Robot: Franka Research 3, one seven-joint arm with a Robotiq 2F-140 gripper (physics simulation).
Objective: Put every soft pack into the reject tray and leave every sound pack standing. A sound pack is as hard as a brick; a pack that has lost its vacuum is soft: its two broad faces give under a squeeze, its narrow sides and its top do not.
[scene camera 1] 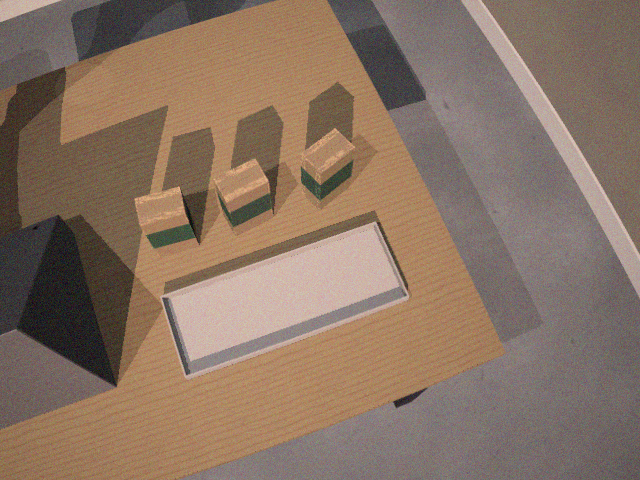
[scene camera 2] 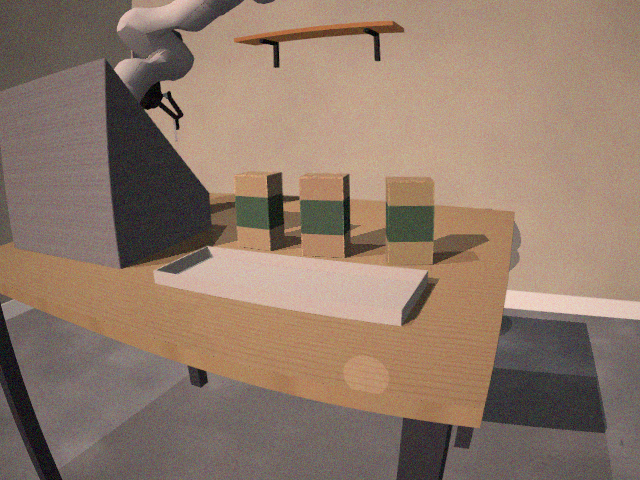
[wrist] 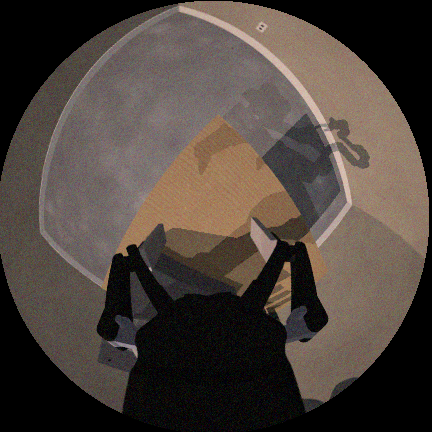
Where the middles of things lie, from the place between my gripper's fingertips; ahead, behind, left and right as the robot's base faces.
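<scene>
White reject tray [scene camera 1: 270,304]: from my hand, 670 mm ahead, 550 mm to the right, 170 mm below.
</scene>
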